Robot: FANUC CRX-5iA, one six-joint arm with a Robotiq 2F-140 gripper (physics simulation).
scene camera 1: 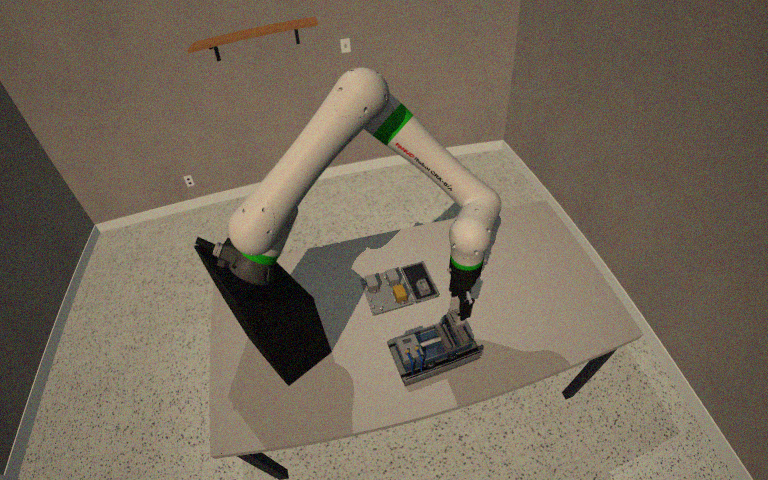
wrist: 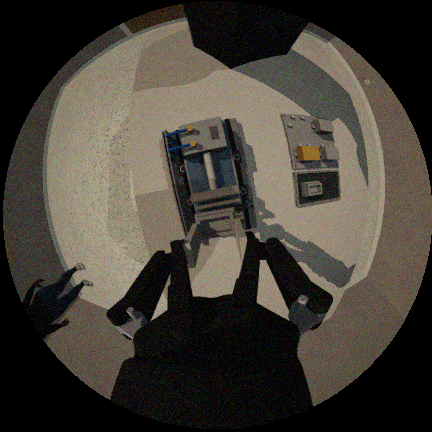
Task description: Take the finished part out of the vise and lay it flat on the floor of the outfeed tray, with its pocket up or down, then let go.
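Places are measured from the arm's base along level axes (x down, y ahead, z right), in metres.
Pixels of known places: gripper, fingertip midpoint: (scene camera 1: 457, 316) (wrist: 216, 230); arm's base at its link origin: (scene camera 1: 250, 271).
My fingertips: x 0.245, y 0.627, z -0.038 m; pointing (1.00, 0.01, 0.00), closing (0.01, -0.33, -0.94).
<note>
For each thing: its top centre in the pictures, then the offset to it from my fingertips.
- vise at its top centre: (wrist: 208, 179) (scene camera 1: 435, 338) dx +0.099, dy -0.065, dz +0.032 m
- finished part at its top centre: (wrist: 215, 227) (scene camera 1: 455, 315) dx -0.007, dy -0.006, dz +0.003 m
- grey part at its top centre: (wrist: 315, 188) (scene camera 1: 423, 284) dx +0.157, dy -0.112, dz -0.252 m
- grey plate at its top centre: (wrist: 313, 139) (scene camera 1: 386, 290) dx +0.190, dy -0.263, dz -0.239 m
- yellow block at its top centre: (wrist: 311, 152) (scene camera 1: 399, 290) dx +0.154, dy -0.205, dz -0.214 m
The vise (scene camera 1: 405, 344) (wrist: 202, 137) stands on the table, with a blue bed and grey jaws. My gripper (scene camera 1: 459, 318) (wrist: 216, 230) points down over the jaw end of the vise, shut on the finished part (wrist: 216, 216), a light grey block. The part is held above the jaws; its lower side and the gap below it are hard to see. The outfeed tray (scene camera 1: 414, 273) (wrist: 326, 199) is a shallow dark tray behind the vise in the scene view, at right in the wrist view. Another grey part (scene camera 1: 422, 285) (wrist: 312, 188) with a pocket lies in it.
A grey plate (scene camera 1: 382, 303) (wrist: 298, 131) adjoins the tray and carries grey blocks and a yellow block (scene camera 1: 399, 292) (wrist: 308, 153). Two blue handles with yellow ends rise at the vise's far end. The black robot base (scene camera 1: 283, 333) (wrist: 245, 30) stands across the table.
</note>
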